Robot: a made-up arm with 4 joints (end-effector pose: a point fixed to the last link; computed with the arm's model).
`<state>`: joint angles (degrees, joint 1 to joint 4).
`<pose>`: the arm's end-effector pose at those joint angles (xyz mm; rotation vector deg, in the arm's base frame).
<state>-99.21 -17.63 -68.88 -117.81</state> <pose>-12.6 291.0 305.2 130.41 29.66 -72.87</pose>
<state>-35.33 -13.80 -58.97 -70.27</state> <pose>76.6 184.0 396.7 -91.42 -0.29 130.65</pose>
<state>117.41 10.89 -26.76 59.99</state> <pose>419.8 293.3 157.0 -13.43 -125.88 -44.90</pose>
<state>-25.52 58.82 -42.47 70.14</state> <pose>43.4 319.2 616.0 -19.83 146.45 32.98</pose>
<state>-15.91 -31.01 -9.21 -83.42</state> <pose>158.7 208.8 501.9 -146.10 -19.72 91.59</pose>
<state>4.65 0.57 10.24 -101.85</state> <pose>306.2 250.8 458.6 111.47 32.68 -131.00</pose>
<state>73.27 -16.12 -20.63 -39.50</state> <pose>316.1 150.4 248.7 -8.01 56.34 146.97</pose>
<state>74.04 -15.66 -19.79 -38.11</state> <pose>316.2 149.8 248.8 -7.73 58.19 146.19</pose>
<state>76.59 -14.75 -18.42 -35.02</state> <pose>316.5 148.9 246.1 -5.61 62.76 144.82</pose>
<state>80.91 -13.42 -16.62 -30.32</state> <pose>316.9 148.2 240.5 -1.65 69.99 142.84</pose>
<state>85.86 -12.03 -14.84 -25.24</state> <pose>317.5 148.5 233.4 2.95 78.01 140.67</pose>
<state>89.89 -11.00 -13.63 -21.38</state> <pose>318.0 149.6 227.0 6.79 84.32 139.01</pose>
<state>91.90 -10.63 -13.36 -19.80</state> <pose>318.3 150.2 223.1 8.99 87.14 138.46</pose>
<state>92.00 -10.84 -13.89 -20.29</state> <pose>318.2 150.0 221.8 9.63 86.72 138.93</pose>
